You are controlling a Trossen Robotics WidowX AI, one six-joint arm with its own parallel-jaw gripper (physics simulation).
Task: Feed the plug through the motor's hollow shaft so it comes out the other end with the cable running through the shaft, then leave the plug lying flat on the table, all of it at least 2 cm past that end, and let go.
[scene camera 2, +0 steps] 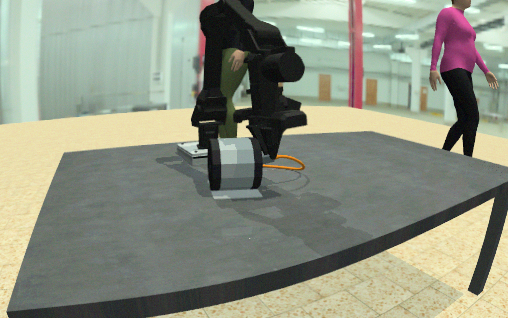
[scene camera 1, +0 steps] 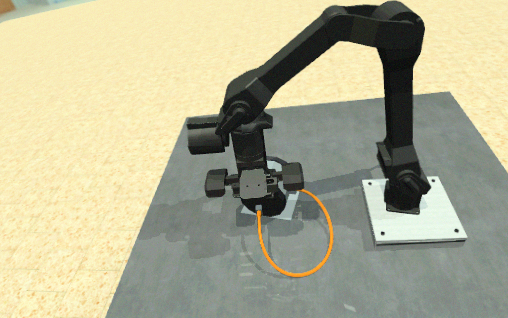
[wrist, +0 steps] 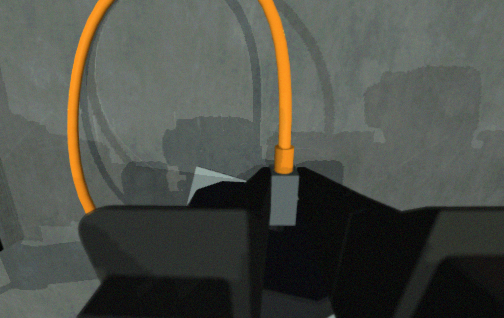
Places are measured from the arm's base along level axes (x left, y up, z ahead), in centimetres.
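Pixels of known places: gripper, between the fingertips: [scene camera 2: 271,158] [scene camera 1: 259,211] [wrist: 282,175]; arm's base, origin of its link: [scene camera 1: 402,201].
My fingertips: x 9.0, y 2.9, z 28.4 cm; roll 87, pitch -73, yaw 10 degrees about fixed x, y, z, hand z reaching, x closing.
For each thing: its top centre in the pictures, then the offset to it from my fingertips. Level surfaces: height alone.
- motor, centre of its top: [scene camera 2: 233,139] [scene camera 1: 265,170] dx -7.9, dy +4.2, dz +0.0 cm
- grey plug, centre of its top: [wrist: 284,202] [scene camera 2: 266,155] [scene camera 1: 258,204] dx -1.1, dy +0.9, dz +0.3 cm
- grey table, height of its surface: dy -5.9 cm
The motor [scene camera 1: 278,204] [scene camera 2: 237,162] is a light grey drum with black end rings, lying on its side on a pale base plate. My gripper [scene camera 2: 272,157] [wrist: 282,175] is shut on the grey plug [scene camera 1: 258,207] [wrist: 284,187]. It points down beside the motor's right end in scene camera 2 and holds the plug above the table. The orange cable [scene camera 1: 331,235] [scene camera 2: 302,164] [wrist: 74,110] leaves the plug's back and loops out; its other stretch passes out of sight behind the gripper in scene camera 1. The shaft opening and the plug's front are hidden.
The arm stands on a white mounting plate [scene camera 1: 415,231] [scene camera 2: 183,150], to the right in scene camera 1. The grey table [scene camera 1: 175,285] [scene camera 2: 125,240] carries shadows of the arm and cable. Two people stand behind the table in scene camera 2.
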